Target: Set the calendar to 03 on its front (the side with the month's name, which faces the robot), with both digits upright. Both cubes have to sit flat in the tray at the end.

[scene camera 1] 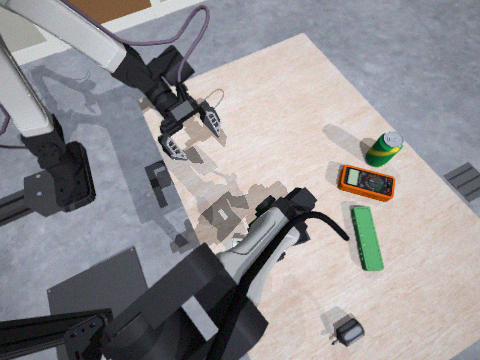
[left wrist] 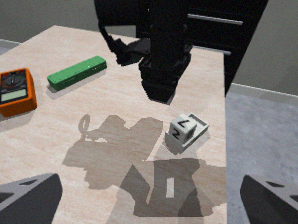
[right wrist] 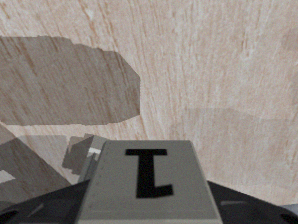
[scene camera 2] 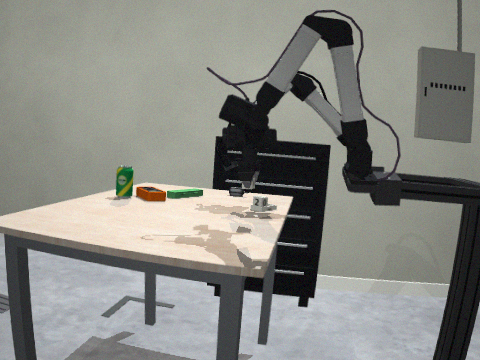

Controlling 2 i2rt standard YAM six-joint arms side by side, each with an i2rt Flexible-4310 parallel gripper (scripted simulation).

Labels:
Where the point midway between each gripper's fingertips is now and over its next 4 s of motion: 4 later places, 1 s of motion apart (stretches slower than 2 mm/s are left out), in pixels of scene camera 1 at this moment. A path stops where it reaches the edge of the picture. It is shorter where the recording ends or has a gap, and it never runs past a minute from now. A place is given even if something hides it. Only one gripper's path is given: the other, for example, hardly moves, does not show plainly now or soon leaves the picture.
The left gripper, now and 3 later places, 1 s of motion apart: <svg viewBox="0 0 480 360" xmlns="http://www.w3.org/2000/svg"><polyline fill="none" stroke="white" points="203,148 183,160 181,162 176,158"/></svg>

